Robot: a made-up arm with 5 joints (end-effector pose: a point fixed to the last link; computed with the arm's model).
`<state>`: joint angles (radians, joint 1 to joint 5).
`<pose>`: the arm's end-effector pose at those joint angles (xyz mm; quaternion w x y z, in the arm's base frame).
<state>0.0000 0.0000 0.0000 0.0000 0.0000</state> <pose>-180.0 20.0 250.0 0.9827 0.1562 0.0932 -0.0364</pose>
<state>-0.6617 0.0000 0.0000 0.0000 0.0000</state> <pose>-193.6 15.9 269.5 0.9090 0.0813 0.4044 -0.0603</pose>
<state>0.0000 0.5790 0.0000 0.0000 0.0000</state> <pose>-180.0 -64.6 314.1 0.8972 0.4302 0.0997 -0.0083</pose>
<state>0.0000 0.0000 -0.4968 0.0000 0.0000</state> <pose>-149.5 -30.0 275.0 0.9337 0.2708 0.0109 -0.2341</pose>
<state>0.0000 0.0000 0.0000 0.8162 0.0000</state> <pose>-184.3 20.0 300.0 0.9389 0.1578 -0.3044 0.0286</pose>
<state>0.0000 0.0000 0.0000 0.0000 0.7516</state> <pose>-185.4 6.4 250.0 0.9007 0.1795 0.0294 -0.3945</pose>
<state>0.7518 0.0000 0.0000 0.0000 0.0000</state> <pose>-153.9 24.9 243.5 0.9371 0.2203 -0.2707 -0.0046</pose>
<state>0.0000 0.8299 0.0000 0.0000 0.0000</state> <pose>-180.0 -109.9 324.9 0.8363 0.5391 0.1000 0.0043</pose>
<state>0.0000 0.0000 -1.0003 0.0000 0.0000</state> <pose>-146.5 -92.6 290.5 0.8256 0.3700 -0.0732 -0.4197</pose>
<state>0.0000 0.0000 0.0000 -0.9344 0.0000</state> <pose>-220.4 20.0 209.8 0.8354 0.1231 0.5258 -0.1028</pose>
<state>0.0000 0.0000 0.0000 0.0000 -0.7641</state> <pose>-185.5 33.8 250.0 0.9254 0.1101 0.1447 0.3326</pose>
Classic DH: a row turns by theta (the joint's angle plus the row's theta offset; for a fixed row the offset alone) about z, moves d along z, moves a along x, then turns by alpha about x. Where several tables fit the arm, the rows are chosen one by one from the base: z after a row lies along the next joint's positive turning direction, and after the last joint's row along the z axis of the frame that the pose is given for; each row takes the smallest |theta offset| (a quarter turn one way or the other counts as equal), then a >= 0, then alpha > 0; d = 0 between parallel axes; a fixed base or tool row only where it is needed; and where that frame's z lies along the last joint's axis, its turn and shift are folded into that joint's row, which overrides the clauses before.
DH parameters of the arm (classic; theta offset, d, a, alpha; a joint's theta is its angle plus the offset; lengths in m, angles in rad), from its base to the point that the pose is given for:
base (fixed): 0.1644 0.276 -0.1528 1.6614
joint 1: -1.5558 0.1186 0.1258 -1.4071
joint 2: 1.2568 -0.0856 0.0293 -1.9846
joint 3: 1.4802 0.1366 -0.0351 -1.7739
joint 4: -0.423 -0.0939 -0.04 -1.5708
joint 5: -0.5011 0.0451 -0.0175 2.7758
tool (fixed): 2.5665 0.0269 0 0

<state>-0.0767 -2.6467 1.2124 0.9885 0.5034</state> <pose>-333.9 -240.5 -19.9 0.4201 -0.8100 0.3327 0.2382</pose>
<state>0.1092 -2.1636 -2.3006 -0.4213 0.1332</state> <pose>-216.7 4.3 118.3 0.6724 0.0793 -0.7008 -0.2244</pose>
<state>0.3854 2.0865 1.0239 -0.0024 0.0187</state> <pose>-281.8 -253.9 194.5 0.4787 0.6525 -0.3106 0.4986</pose>
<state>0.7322 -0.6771 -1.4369 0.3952 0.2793</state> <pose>-183.0 -39.6 260.3 0.4128 0.3416 -0.6782 -0.5030</pose>
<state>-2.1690 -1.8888 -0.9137 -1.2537 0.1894</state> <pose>-335.9 -126.9 442.4 0.3461 -0.7688 0.5374 -0.0195</pose>
